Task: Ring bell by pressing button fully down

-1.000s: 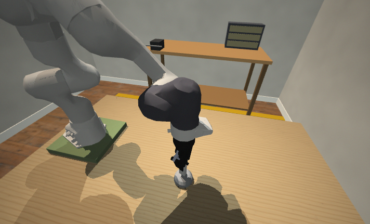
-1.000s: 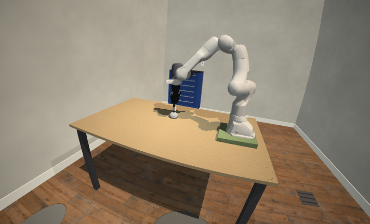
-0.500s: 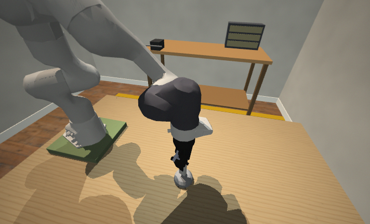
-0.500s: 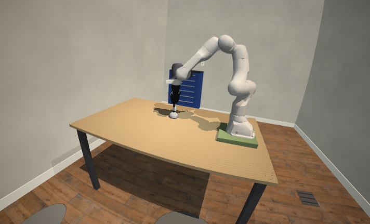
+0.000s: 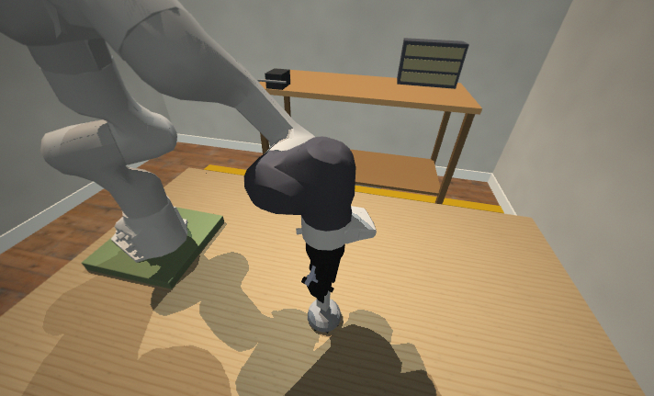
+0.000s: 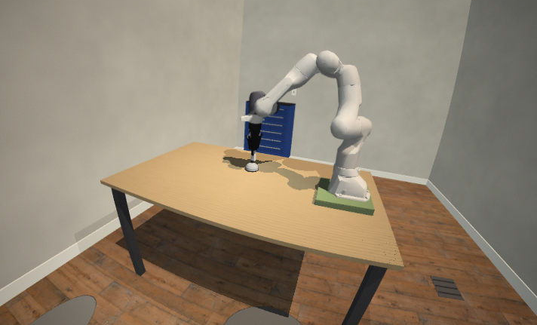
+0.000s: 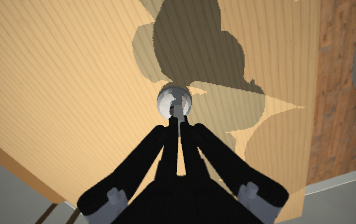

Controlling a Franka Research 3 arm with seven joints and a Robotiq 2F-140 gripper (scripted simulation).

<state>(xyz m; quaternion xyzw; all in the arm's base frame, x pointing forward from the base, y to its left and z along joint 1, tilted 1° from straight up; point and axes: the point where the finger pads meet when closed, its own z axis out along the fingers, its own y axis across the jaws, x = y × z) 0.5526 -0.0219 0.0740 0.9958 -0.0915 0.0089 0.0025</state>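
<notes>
Now: the dark button 10 mm to the left of my hand and 40 mm below it. Round my hand: dome bell (10 mm to the left, 60 mm below).
</notes>
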